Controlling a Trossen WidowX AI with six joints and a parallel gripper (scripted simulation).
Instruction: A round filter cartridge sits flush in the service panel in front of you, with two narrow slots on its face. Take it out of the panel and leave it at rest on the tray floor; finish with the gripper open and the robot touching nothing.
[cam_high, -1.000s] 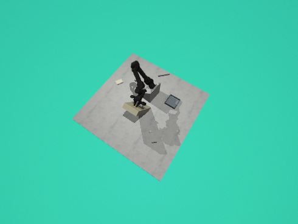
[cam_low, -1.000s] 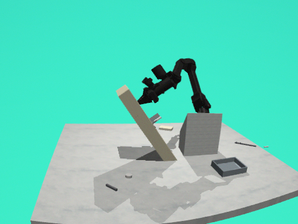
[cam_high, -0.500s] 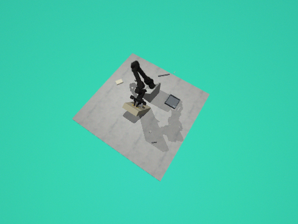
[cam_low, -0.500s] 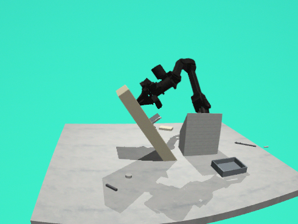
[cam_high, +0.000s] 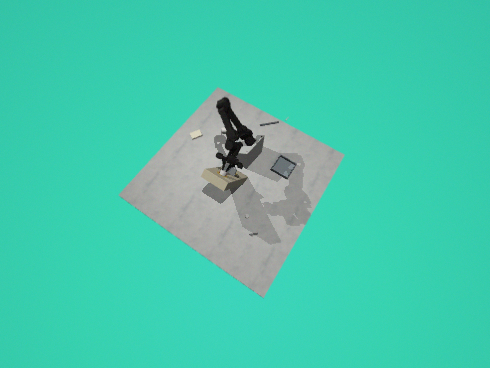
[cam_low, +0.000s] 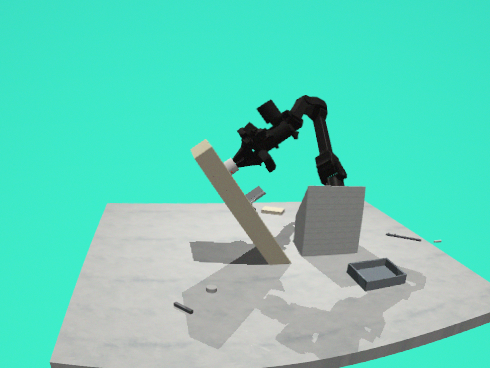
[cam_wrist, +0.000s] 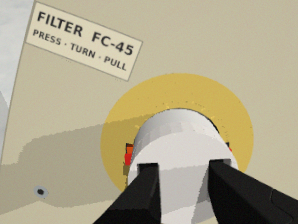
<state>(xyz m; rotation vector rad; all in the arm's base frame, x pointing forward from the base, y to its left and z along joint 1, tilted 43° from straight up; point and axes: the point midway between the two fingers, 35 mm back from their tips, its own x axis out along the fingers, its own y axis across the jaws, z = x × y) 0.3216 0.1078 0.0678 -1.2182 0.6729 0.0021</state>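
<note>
Now: the grey tray 43 cm behind my gripper tip, 24 cm to the left of it and 29 cm below it. Round my gripper tip: white filter cartridge: 1 cm ahead, 1 cm below; tan slab: 22 cm behind, 51 cm to the right, 29 cm below.
</note>
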